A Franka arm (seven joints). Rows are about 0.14 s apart.
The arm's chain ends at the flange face. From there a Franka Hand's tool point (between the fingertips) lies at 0.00 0.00 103.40 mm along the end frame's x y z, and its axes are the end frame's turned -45 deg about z.
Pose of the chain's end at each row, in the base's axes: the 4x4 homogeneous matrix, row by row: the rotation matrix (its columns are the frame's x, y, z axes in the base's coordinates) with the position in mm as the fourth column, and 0 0 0 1 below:
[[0.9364 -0.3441 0.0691 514.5], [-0.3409 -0.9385 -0.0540 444.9], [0.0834 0.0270 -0.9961 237.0], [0 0 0 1]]
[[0.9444 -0.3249 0.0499 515.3], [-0.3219 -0.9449 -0.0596 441.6], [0.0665 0.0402 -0.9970 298.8], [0 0 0 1]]
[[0.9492 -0.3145 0.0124 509.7], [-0.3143 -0.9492 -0.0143 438.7], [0.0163 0.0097 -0.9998 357.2], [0 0 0 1]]
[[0.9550 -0.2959 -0.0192 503.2], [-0.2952 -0.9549 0.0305 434.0], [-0.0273 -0.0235 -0.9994 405.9], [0 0 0 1]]
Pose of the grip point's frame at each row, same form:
[[0.9055 0.4188 0.0691 521.6], [0.4226 -0.9047 -0.0540 439.3], [0.0399 0.0781 -0.9961 134.0], [0 0 0 1]]
[[0.8975 0.4381 0.0499 520.5], [0.4405 -0.8958 -0.0596 435.4], [0.0186 0.0754 -0.9970 195.7], [0 0 0 1]]
[[0.8936 0.4488 0.0124 511.0], [0.4489 -0.8934 -0.0143 437.2], [0.0047 0.0184 -0.9998 253.8], [0 0 0 1]]
[[0.8845 0.4661 -0.0192 501.2], [0.4665 -0.8840 0.0305 437.2], [-0.0027 -0.0359 -0.9994 302.6], [0 0 0 1]]

